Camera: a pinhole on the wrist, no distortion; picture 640 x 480 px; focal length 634.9 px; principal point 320.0 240.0 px. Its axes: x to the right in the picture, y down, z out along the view. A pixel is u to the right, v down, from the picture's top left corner.
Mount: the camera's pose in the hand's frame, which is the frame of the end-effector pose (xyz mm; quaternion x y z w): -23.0 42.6 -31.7 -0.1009 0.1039 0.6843 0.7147
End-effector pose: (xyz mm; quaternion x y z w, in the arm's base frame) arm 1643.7 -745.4 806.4 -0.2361 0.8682 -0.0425 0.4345
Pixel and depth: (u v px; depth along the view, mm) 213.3 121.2 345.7
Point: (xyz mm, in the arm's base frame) 1835.7 -649.3 556.0
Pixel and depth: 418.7 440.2 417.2
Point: 1903.7 -430.3 634.4
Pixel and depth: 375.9 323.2 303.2
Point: 1809.5 -547.6 650.2
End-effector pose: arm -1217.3 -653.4 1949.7 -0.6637 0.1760 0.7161 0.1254
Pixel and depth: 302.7 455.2 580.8
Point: -1761.5 -603.9 2210.3
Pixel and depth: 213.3 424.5 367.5
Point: -1550.9 -589.7 2104.7
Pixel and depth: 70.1 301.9 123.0
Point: -1318.0 -638.6 1993.7
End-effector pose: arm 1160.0 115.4 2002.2 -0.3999 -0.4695 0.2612 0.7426
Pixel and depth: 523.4 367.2 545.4
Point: 705.8 379.6 1738.3
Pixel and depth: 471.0 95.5 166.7
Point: 1060.4 238.9 1932.8
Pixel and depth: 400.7 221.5 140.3
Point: 1063.2 190.9 1933.8
